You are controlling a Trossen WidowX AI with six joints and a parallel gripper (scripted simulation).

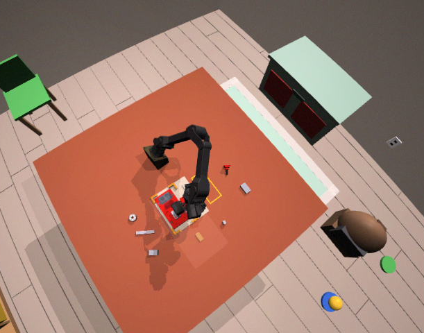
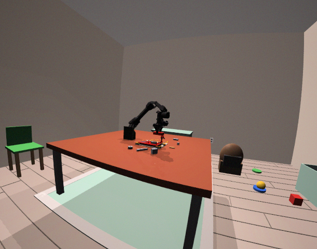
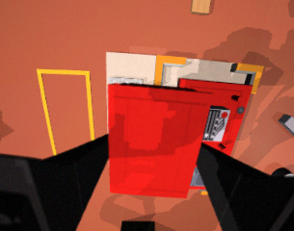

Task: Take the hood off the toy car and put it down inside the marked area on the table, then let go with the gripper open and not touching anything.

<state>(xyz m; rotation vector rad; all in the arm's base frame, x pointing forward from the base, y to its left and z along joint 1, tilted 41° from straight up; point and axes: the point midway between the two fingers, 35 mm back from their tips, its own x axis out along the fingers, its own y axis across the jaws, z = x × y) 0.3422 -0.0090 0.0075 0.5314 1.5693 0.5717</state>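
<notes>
The beige base plate lies 10 cm below my gripper tip, 6 cm to the right of it and 4 cm behind it. Also, from my gripper tip: white wheel (30 cm to the right, 13 cm behind, 10 cm below); then red hood (right at my gripper tip).
</notes>
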